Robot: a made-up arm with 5 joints.
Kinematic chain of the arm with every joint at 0, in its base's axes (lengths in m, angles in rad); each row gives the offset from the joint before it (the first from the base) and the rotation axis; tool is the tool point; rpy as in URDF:
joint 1: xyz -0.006 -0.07 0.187 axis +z
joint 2: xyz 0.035 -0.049 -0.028 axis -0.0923 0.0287 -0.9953
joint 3: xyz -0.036 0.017 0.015 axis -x
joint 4: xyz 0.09 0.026 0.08 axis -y
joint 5: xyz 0.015 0.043 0 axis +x
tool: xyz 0.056 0.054 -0.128 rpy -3.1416 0 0
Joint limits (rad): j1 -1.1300..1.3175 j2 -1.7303..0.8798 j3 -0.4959..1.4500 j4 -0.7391..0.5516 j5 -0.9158..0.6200
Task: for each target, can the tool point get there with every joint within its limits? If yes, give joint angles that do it. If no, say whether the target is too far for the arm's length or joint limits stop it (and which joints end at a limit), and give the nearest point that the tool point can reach.
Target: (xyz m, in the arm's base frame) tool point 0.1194 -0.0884 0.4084
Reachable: no: joint limits stop it (at a limit: joint 1, joint 3, joint 4, joint 5) | nearest point 0.1642 -0.0627 0.3244 | short by 0.099 m
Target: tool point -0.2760 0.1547 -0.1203
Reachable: no: too far | nearest point -0.1257 0.0632 0.0260 | short by 0.229 m
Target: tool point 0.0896 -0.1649 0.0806
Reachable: yes | joints -0.0127 0.6456 0.7799 -0.3308 -0.4796
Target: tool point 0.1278 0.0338 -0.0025
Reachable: yes | joints 1.0136 0.5028 1.2545 -0.1253 0.5021
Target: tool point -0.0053 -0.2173 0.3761
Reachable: no: joint limits stop it (at a limit: joint 1, joint 2, joint 3, joint 4, joint 5) | nearest point -0.0935 -0.1807 0.3396 | short by 0.102 m
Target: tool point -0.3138 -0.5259 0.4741
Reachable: no: too far | nearest point -0.1084 -0.2216 0.2833 | short by 0.414 m
